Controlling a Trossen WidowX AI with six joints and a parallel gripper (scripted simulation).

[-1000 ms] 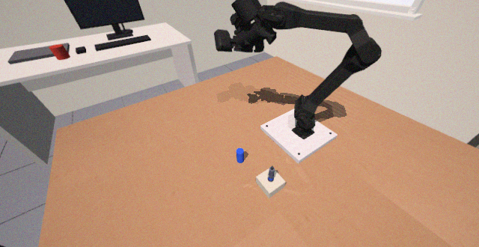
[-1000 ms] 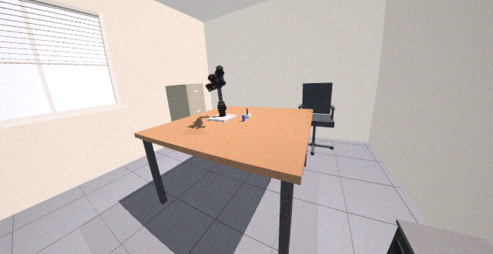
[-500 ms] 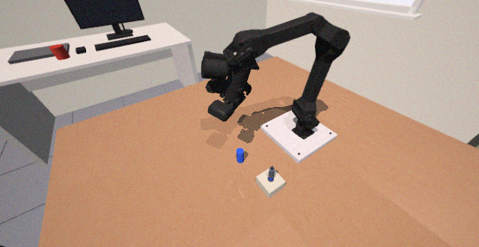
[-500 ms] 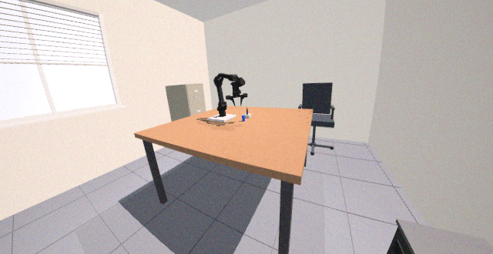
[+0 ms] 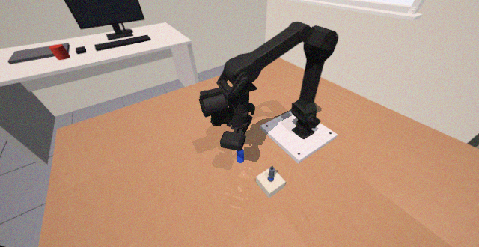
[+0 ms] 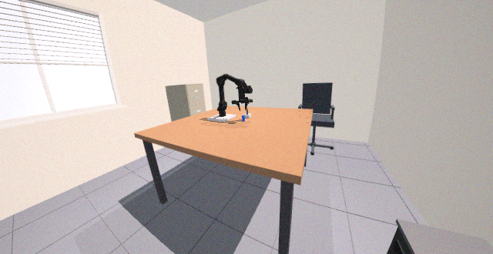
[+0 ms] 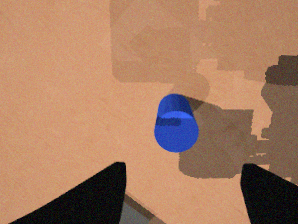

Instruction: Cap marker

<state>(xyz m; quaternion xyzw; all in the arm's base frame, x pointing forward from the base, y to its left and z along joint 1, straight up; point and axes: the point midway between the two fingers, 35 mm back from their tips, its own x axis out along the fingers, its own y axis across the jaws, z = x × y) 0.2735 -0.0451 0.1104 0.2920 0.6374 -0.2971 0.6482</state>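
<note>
My gripper tip is now 70 mm above the blue cap. The rest, counted from my gripper tip: holder block: 130 mm to the left, 80 mm below, 20 mm behind.
</note>
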